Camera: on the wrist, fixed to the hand. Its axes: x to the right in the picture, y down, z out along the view.
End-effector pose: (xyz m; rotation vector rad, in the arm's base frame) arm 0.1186 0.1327 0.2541 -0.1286 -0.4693 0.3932
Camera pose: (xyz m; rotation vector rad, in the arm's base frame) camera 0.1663 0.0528 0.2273 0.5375 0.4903 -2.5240
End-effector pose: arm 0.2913 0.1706 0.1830 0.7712 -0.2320 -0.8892
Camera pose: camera 0.2610 0.1657 0.0912 -0.5980 -1.3972 1.8092
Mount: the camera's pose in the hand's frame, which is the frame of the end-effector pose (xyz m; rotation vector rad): -0.0038 -0.0838 -0.0483 0.0775 0.7845 -3.0239
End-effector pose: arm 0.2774 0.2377 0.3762 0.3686 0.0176 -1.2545
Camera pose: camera 0.2074 0.2330 0.3095 -0.3757 -0.8253 1.7177
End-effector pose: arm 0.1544 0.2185 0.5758 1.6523 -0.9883 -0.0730
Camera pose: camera 0.2240 0.2579 0.5213 1.3155 2.4789 -1.1039
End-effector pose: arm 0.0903 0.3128 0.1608 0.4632 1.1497 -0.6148
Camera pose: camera 0.0001 0.2813 0.1452 1.0617 -1.0023 1.7835
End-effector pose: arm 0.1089 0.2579 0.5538 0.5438 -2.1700 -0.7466
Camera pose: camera 0.1603 0.1821 0.5224 -2.7281 -0.8648 0.8931
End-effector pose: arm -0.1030 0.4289 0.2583 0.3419 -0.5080 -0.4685
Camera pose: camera -0.1086 0.3699 0.1818 -0.9208 -1.1063 2.4362
